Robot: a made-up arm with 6 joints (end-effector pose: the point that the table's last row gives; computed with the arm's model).
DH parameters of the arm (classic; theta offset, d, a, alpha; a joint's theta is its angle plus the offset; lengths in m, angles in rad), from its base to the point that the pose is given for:
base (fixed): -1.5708 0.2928 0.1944 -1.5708
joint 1: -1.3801 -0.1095 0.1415 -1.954
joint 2: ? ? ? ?
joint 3: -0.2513 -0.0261 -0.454 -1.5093
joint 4: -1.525 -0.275 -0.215 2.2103
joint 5: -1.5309 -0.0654 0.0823 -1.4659
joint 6: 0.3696 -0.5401 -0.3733 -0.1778
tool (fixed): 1.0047 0.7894 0 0
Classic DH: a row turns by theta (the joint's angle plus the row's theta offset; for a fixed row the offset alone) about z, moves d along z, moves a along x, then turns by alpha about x.
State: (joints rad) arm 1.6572 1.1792 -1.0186 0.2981 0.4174 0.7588
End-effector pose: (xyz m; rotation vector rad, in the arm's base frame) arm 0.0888 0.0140 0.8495 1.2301 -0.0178 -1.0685
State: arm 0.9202 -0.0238 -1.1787 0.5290 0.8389 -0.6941
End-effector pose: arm 0.0960 0.0779 0.4636 0.1984 1.3338 -1.3431
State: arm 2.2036 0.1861 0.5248 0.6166 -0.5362 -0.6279
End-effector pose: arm -0.4569 -0.1007 0.1145 2.3802 0.9591 0.7995
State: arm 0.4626 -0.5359 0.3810 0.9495 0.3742 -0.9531
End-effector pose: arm -0.6034 -0.2665 0.4836 0.0953 1.3383 -0.0083
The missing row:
joint 2: -1.4987 0.1961 -0.0359 -1.7475
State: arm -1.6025 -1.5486 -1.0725 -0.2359 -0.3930 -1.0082
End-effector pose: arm -0.0499 0.0637 0.3577 -1.4945 -0.5373 -2.5532
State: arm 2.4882 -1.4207 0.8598 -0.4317 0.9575 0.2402
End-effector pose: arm -0.7784 -0.1076 -0.3561 2.2255 -1.1592 0.5895
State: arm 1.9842 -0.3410 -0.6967 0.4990 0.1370 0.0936
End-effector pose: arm -0.3691 -0.6295 0.5604 2.0238 1.1907 0.3168
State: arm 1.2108 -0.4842 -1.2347 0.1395 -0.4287 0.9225
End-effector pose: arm -0.3805 -0.3408 0.9422 1.4994 0.5109 -0.3412
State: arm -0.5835 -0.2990 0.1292 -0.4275 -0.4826 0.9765
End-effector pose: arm -1.0300 -0.2893 0.6074 -0.3459 0.0515 0.9580
